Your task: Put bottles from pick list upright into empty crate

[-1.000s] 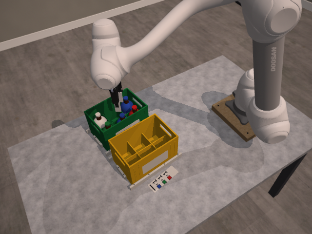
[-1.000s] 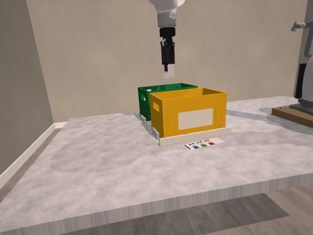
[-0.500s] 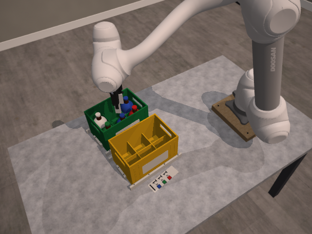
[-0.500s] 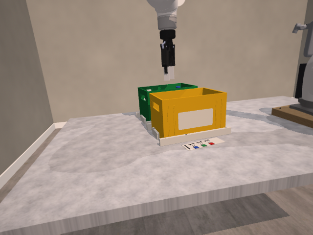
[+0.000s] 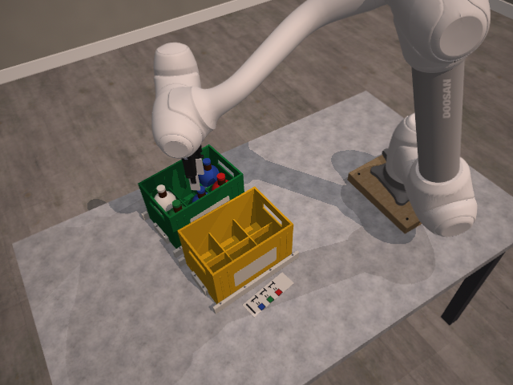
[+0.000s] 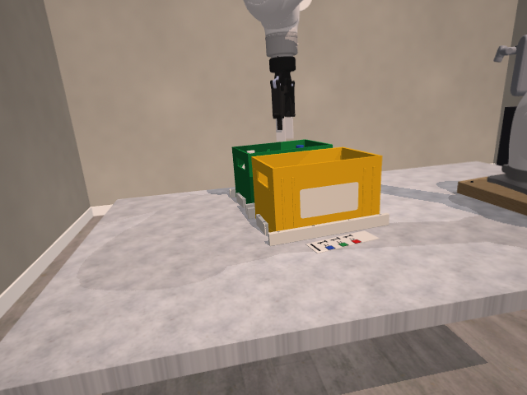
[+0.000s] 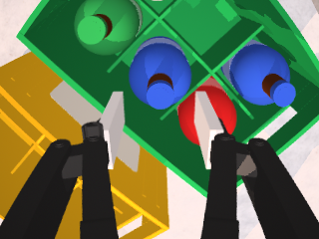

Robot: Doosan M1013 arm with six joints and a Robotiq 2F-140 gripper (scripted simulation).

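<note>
Right now the blue bottle is 140 mm below my hand. From my hand the other things lie so: green bottle (80 mm ahead, 20 mm to the left, 140 mm below); then green crate (10 mm ahead, 40 mm to the right, 140 mm below); then red-capped bottle (80 mm behind, 20 mm to the right, 140 mm below).
</note>
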